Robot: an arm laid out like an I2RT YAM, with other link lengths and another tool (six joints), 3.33 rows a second.
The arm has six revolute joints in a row. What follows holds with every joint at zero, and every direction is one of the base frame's. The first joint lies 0.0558 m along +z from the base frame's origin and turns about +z. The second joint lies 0.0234 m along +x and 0.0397 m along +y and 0.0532 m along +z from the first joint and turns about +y. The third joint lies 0.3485 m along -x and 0.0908 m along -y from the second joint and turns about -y. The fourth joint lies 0.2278 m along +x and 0.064 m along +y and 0.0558 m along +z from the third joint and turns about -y. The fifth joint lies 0.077 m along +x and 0.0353 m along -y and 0.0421 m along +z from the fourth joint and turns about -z. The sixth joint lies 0.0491 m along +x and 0.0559 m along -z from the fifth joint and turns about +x. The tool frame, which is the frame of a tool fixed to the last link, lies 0.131 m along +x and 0.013 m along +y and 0.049 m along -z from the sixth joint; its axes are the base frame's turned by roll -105.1, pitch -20.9 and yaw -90 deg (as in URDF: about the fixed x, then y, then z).
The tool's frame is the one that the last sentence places.
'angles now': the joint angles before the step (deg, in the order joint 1, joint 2, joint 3, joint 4, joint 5, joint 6). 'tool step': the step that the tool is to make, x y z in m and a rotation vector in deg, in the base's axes. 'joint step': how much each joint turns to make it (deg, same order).
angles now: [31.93, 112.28, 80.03, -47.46, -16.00, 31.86]
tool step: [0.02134, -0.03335, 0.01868, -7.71, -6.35, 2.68]
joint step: [-1.43, -1.30, 5.79, -6.84, 8.99, -5.94]
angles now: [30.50, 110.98, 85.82, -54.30, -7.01, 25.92]
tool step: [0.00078, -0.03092, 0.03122, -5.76, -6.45, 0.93]
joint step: [-0.13, -5.19, 1.55, -4.23, 7.84, -2.72]
